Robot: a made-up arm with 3 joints.
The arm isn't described. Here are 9 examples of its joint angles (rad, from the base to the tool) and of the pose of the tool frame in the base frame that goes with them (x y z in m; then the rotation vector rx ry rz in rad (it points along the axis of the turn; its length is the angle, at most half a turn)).
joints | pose
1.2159 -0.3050 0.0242 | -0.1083 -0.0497 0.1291 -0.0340 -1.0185 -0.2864
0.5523 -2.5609 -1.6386 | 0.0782 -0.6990 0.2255 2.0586 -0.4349 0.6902
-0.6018 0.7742 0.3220 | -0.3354 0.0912 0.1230 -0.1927 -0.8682 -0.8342
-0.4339 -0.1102 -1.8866 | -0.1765 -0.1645 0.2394 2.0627 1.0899 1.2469
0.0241 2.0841 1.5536 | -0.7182 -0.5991 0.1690 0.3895 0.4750 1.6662
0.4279 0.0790 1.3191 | -0.2858 -0.0442 0.1571 0.4296 -0.1096 -0.0162
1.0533 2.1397 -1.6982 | -0.0644 -0.7105 0.2409 1.4466 -1.3795 -0.0317
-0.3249 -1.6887 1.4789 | -0.0179 -0.6589 0.1667 0.2055 -0.6381 -2.3824
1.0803 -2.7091 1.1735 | 0.4617 -0.5689 0.1347 -0.0933 -0.5449 -2.1700
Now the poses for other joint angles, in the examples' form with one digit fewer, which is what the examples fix.
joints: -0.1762 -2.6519 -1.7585
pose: -0.358 -0.710 0.232 1.650 -1.236 0.080
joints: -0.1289 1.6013 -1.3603
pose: -0.592 -0.267 0.206 -0.016 -2.023 -0.774
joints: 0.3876 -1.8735 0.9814
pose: 0.258 -0.573 0.135 -0.222 -0.528 -2.130
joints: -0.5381 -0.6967 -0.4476
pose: -0.067 -0.384 0.156 -1.730 -0.680 -2.243
